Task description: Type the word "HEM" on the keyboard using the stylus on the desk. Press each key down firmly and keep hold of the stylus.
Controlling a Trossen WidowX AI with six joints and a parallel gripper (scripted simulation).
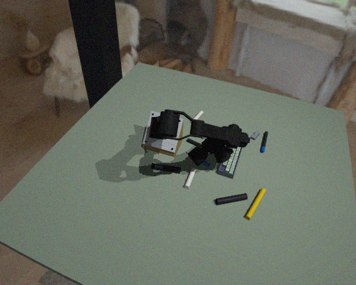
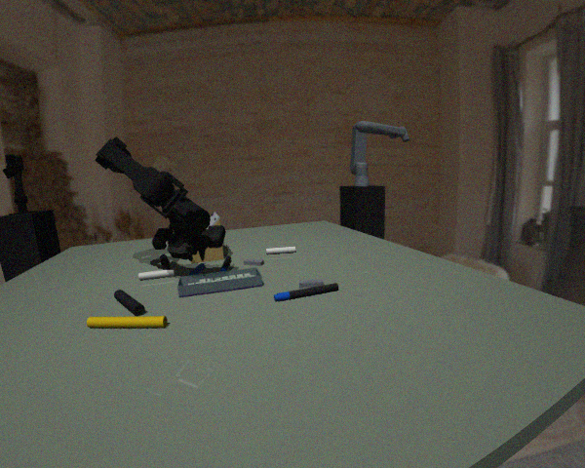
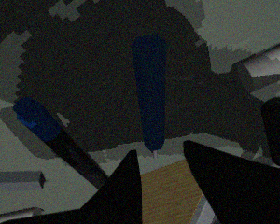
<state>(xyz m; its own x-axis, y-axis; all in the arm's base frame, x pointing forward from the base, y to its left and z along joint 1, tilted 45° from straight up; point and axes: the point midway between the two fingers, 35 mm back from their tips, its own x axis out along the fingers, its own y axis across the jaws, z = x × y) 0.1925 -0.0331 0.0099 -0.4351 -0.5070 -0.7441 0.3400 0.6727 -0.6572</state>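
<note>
Now: the blue stylus 2 cm behind my gripper tip, 1 cm to the left of it and 3 cm below it. The rest, counted from my gripper tip: yellow cylinder: 28 cm ahead, 14 cm to the right, 3 cm below; grey eraser: 21 cm ahead, 25 cm to the left, 3 cm below.
</note>
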